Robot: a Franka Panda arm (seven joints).
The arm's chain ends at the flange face. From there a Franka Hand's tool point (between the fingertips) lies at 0.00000 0.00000 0.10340 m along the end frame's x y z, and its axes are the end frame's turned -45 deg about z.
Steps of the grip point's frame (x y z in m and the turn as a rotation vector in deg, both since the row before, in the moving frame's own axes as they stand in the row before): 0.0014, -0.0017, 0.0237, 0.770, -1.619, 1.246; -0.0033, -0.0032, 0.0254, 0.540, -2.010, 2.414; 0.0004, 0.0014, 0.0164, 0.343, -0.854, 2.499; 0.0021, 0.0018, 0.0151, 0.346, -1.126, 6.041; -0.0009, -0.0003, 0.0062, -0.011, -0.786, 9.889
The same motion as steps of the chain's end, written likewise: 0.0028, -0.0032, 0.0238, -0.600, -1.689, 1.246; -0.0013, -0.0017, 0.0255, -1.039, -1.803, 2.414; 0.0028, 0.0001, 0.0164, -0.361, -0.846, 2.499; 0.0047, -0.0011, 0.0151, -0.552, -1.041, 6.041; 0.0002, -0.0005, 0.0062, -0.564, -0.548, 9.889
